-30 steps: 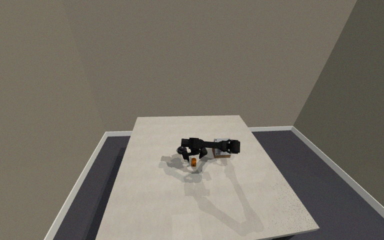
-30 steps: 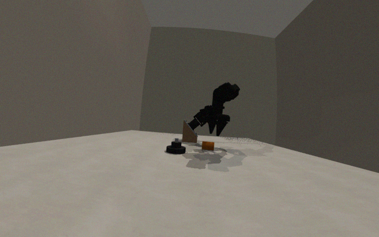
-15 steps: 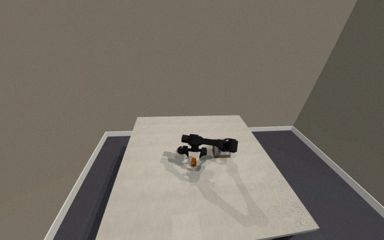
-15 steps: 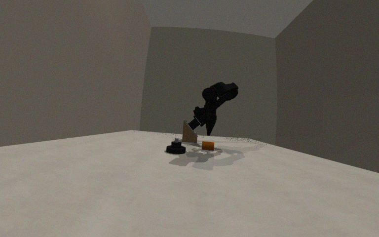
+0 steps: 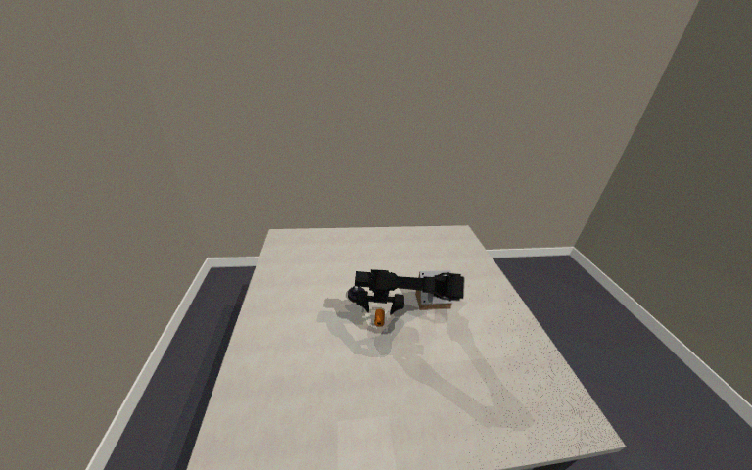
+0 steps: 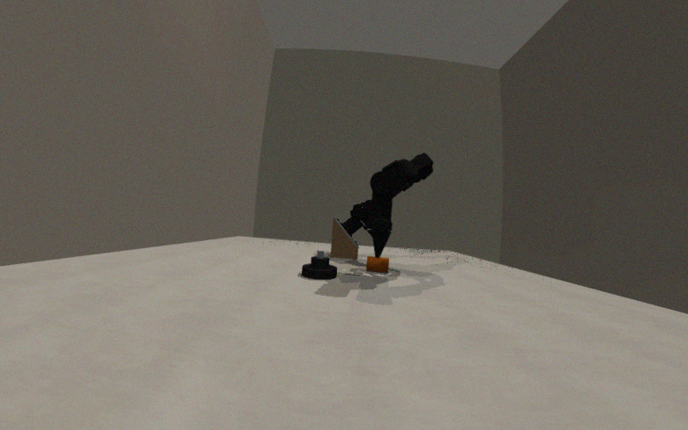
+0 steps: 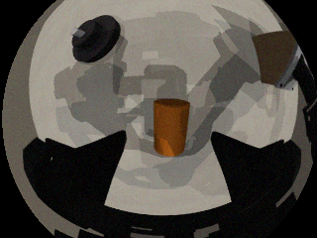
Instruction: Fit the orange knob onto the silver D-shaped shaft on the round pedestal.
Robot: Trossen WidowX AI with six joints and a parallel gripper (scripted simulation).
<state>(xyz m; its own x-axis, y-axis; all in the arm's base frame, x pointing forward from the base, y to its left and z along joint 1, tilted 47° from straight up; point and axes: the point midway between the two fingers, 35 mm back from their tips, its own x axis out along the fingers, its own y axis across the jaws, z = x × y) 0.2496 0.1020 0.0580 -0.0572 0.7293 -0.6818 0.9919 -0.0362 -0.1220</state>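
Now: gripper tip 1 cm to the left of the orange knob and 3 cm above it. Round my gripper tip: black round pedestal 10 cm ahead, 14 cm to the right, 2 cm below.
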